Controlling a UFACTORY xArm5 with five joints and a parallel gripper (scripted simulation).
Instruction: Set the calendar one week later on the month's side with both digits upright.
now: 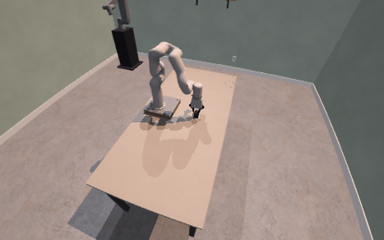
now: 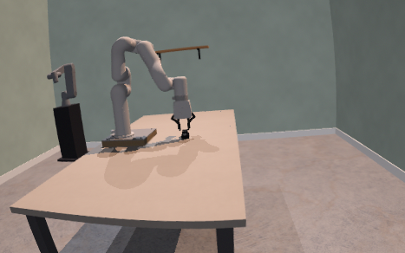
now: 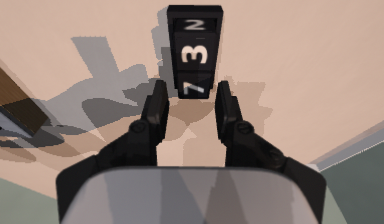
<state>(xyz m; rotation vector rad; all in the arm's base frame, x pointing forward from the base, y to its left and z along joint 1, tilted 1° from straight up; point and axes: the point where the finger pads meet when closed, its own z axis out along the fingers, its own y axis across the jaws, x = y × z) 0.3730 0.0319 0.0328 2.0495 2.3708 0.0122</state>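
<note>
The black cube is 40 mm below my hand. The rest, counted from my hand: black calendar tray 20 mm to the left, 60 mm below.
</note>
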